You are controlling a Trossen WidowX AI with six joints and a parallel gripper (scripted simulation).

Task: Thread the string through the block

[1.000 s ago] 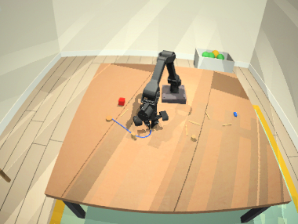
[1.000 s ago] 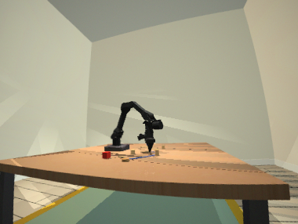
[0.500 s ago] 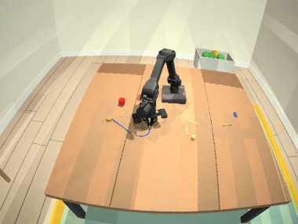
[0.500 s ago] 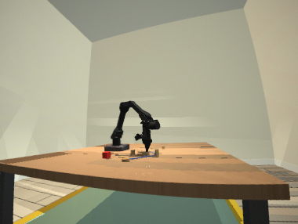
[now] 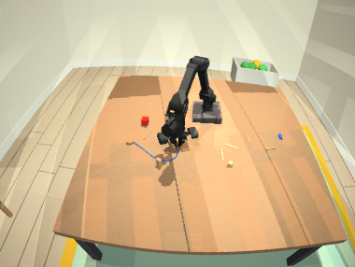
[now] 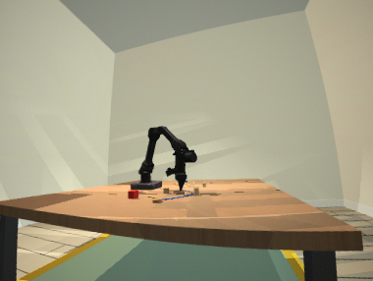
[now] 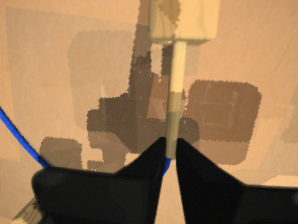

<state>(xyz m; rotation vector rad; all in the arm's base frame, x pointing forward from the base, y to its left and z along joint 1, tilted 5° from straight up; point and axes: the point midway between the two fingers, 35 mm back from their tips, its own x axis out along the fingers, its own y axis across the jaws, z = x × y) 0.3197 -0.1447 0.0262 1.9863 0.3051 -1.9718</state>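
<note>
Right now my gripper tip is 7 cm past the wooden block and 3 cm to the left of it. The rest, counted from my gripper tip: round wooden button (2 cm behind, 25 cm to the right); thin wooden stick (1 cm behind, 1 cm to the right); red cube (18 cm behind, 20 cm to the right, 1 cm above).
</note>
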